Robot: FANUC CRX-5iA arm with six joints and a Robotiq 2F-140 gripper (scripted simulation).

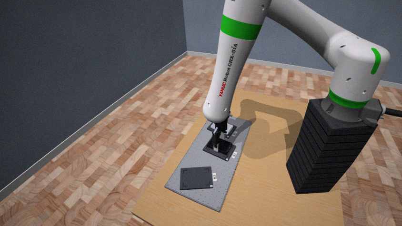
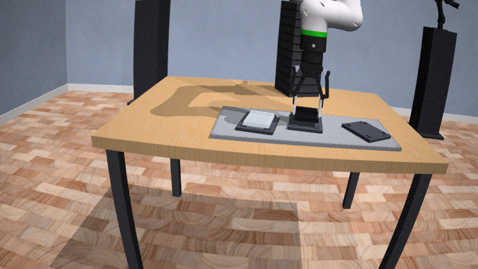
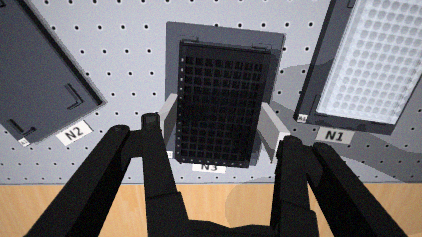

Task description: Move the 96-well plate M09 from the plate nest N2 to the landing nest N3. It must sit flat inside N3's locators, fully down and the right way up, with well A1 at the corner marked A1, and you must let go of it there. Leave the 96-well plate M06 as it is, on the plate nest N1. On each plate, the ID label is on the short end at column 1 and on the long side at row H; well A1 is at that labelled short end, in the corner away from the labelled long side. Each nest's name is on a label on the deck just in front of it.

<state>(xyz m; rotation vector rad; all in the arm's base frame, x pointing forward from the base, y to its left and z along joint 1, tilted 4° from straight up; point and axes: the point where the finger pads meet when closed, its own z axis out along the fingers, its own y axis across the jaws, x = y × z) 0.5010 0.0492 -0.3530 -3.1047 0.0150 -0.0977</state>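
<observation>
The black 96-well plate M09 lies 20 mm below my hand. Also, from my hand: landing nest N3 (50 mm below); white plate M06 (160 mm to the right, 60 mm ahead, 40 mm below); N3 label (100 mm behind, 60 mm below).
</observation>
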